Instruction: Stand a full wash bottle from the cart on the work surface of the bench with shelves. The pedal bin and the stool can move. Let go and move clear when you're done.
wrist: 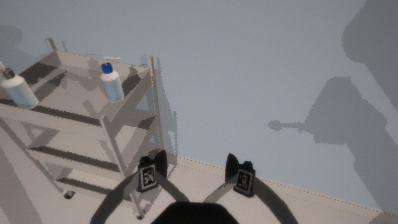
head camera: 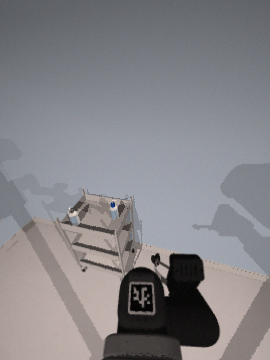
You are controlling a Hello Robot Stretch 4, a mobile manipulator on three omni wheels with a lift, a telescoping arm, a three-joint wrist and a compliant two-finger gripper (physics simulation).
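Places are measured from the robot's base along level axes (x left, y up, z ahead), in metres.
Pixels of known places: hand, tool point: (wrist: 196,168) (head camera: 168,258).
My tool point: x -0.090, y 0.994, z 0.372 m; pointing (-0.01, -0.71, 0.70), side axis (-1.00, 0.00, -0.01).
Ahead of a thing's pixels: the offset from my tool point to its top centre. "*": to the spot under its first point. Level surfaces: height alone.
A wash bottle with a blue cap @(dx +0.299, dy -0.185, dz +0.513 m) (head camera: 114,210) (wrist: 112,85) stands on the cart's top tray, toward its right side. A second wash bottle with a dark grey cap @(dx +0.597, dy -0.185, dz +0.440 m) (head camera: 74,217) (wrist: 20,92) stands at the tray's left front. Both look pale blue in the lower body; how full each is cannot be told for sure. The cart @(* dx +0.260, dy -0.449, dz +0.286 m) (head camera: 118,250) (wrist: 114,145) has three shelf levels. My gripper (wrist: 196,167) is open, with nothing between its fingers, to the right of the cart in the wrist view. In the head view the wrist partly hides it. The bench does not show in either view.
A blue-grey wall (head camera: 150,125) (wrist: 240,60) rises behind the cart, with shadows of the robot on it. A low skirting (wrist: 300,187) runs along its foot. The cart's legs and castors stand on the pale floor @(dy -1.022 m) (head camera: 45,300). Pedal bin and stool do not show.
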